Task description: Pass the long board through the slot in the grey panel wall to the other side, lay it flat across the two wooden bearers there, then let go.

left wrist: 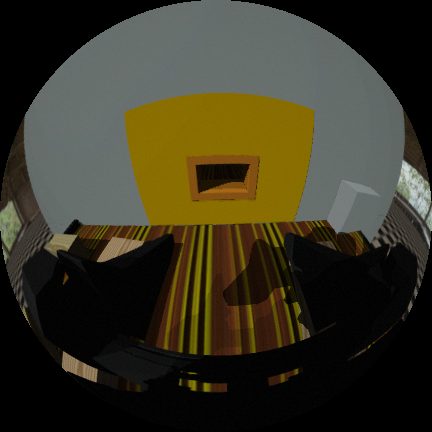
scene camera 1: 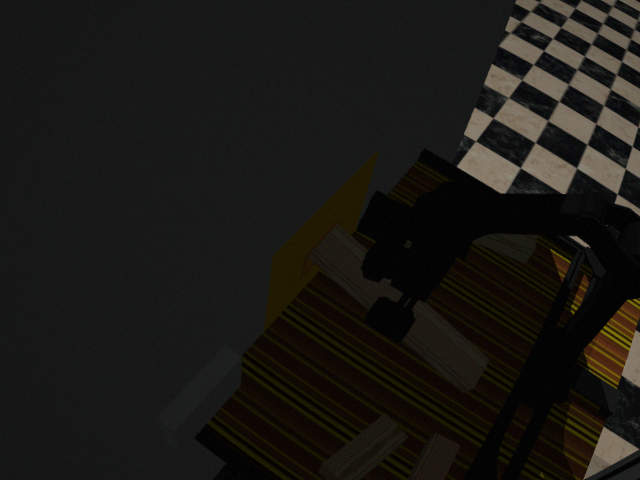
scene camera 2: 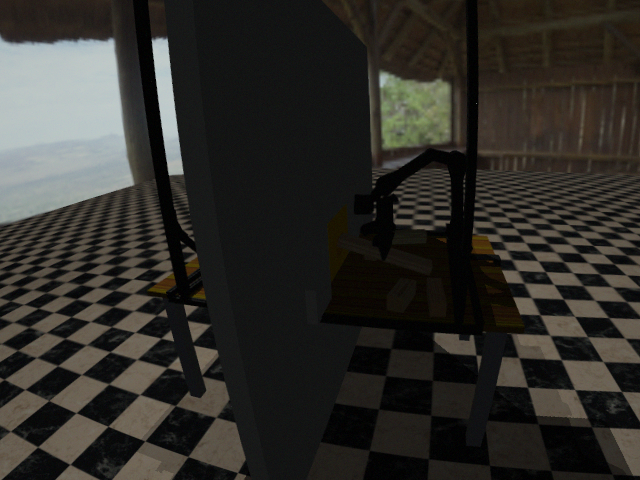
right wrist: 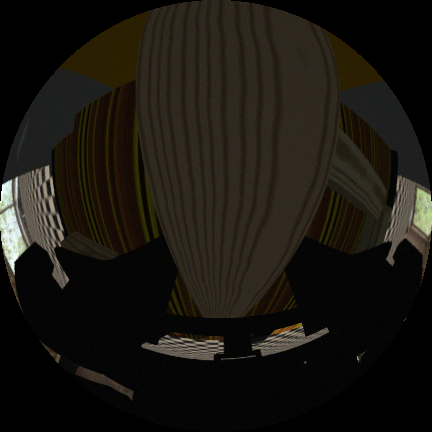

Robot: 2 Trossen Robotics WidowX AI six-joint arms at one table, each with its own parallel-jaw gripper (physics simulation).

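Places are measured from the left arm's base along level axes (x back, y right, z up), in centimetres.
Where they show: left gripper, fingertip midpoint: [left wrist: 230, 239]; right gripper, fingertip midpoint: [scene camera 2: 384, 256] [right wrist: 230, 232]; right arm's base, origin of the base link: [scene camera 1: 535, 392] [right wrist: 236, 330].
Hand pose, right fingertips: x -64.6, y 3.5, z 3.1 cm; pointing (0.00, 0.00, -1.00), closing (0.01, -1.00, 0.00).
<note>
Each offset is from my right fingertips to the top centre of the thing. "spot": to the spot under its first point.
The long pale board [scene camera 1: 449, 346] [scene camera 2: 410, 259] [right wrist: 235, 125] is above the striped table. In scene camera 2 it slopes up towards the grey panel wall [scene camera 1: 155, 155] [scene camera 2: 279, 155] [left wrist: 220, 50]. Its raised end is at the orange-framed slot; whether it is inside is unclear. My right gripper [scene camera 1: 400, 305] [scene camera 2: 383, 252] [right wrist: 230, 232] is shut on the board near its middle. Beyond the wall, my left gripper [left wrist: 230, 239] is open and empty, facing the slot frame {dz +7.0, dx +18.9, dy +0.1 cm} [left wrist: 223, 159], where no board shows. Wooden pieces {spot: dz -1.2, dx +30.7, dy -14.2 cm} [left wrist: 117, 248] [left wrist: 80, 367] are partly hidden by its fingers; which are the bearers is unclear.
A yellow panel [scene camera 1: 284, 289] [scene camera 2: 338, 222] [left wrist: 220, 125] surrounds the slot. A grey block [scene camera 1: 201, 387] [scene camera 2: 311, 307] [left wrist: 352, 200] is by the wall. Two wooden blocks {dz -0.3, dx -7.9, dy +22.3 cm} [scene camera 1: 364, 446] {spot: dz -0.6, dx -17.1, dy +17.3 cm} [scene camera 1: 436, 457] lie on the right arm's table, with a pale block {dz -0.3, dx -5.8, dy -30.2 cm} [scene camera 1: 511, 248] behind the arm.
</note>
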